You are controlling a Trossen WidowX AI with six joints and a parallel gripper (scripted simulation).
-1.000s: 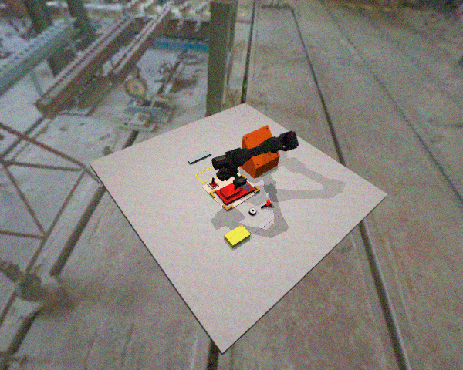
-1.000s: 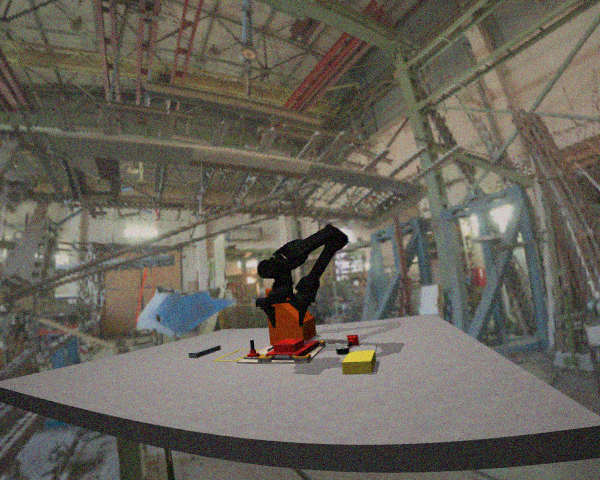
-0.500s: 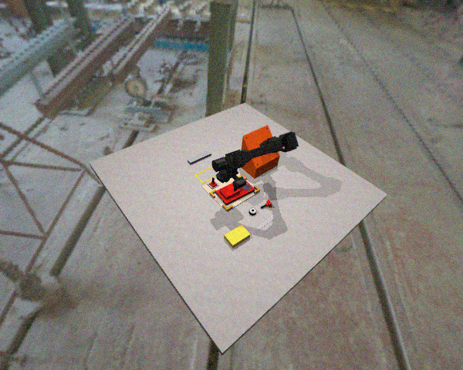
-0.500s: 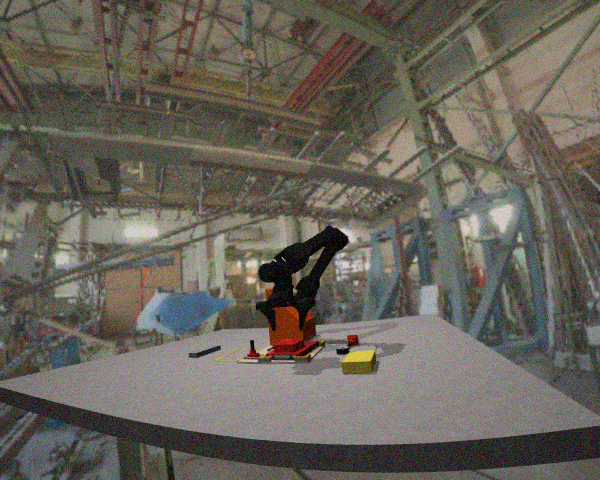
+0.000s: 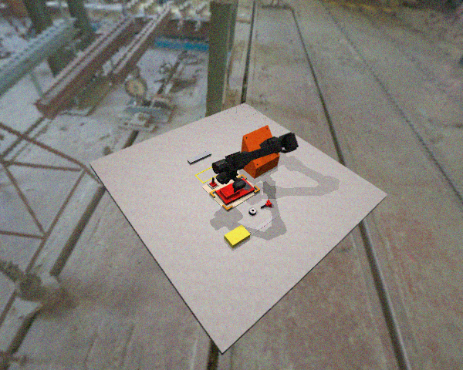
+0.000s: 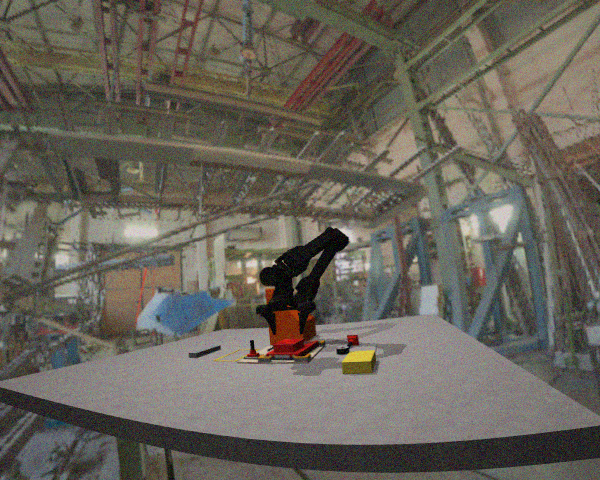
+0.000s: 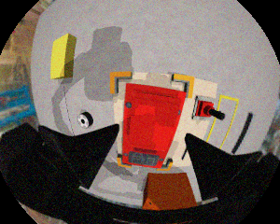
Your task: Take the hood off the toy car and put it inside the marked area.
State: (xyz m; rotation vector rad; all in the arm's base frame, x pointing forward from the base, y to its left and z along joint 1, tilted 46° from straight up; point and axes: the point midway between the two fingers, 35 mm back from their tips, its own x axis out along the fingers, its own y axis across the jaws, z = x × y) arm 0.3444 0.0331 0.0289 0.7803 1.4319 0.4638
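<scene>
Now: the red hood 3 cm below my gripper tip. Round my gripper tip: thin rod: 1 cm behind, 26 cm to the left, 7 cm below; then yellow block: 17 cm ahead, 22 cm to the left, 6 cm below; then wheel: 1 cm behind, 17 cm to the left, 6 cm below.
</scene>
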